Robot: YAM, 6 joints.
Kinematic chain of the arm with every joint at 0, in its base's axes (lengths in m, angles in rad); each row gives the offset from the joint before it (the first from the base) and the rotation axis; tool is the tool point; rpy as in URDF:
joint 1: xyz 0 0 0.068 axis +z
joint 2: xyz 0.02 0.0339 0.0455 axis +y
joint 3: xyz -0.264 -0.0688 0 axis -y
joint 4: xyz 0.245 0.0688 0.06 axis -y
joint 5: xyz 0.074 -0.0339 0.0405 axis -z
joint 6: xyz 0.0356 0 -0.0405 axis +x
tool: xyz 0 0 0 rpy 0 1.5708 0
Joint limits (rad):
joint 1: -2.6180..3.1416
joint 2: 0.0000..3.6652
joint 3: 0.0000..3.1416
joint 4: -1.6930..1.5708
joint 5: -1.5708..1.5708
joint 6: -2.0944..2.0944
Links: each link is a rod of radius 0.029 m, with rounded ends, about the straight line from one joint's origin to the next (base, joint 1, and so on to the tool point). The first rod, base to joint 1, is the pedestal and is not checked.
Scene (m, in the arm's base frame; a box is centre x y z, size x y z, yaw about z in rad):
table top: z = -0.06
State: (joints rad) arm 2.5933 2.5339 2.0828 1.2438 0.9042 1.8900
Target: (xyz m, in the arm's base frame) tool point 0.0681 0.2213 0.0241
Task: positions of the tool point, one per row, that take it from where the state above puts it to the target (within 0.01 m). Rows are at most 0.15 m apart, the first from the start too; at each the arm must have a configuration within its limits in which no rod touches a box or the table.
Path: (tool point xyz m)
1: -0.3744 0.3844 0.2172
2: -0.2720 0.4237 0.1578
3: -0.1623 0.4236 0.1055
4: -0.0606 0.3847 0.0640
5: 0.0195 0.3135 0.0362
6: 0.0681 0.2213 0.0241

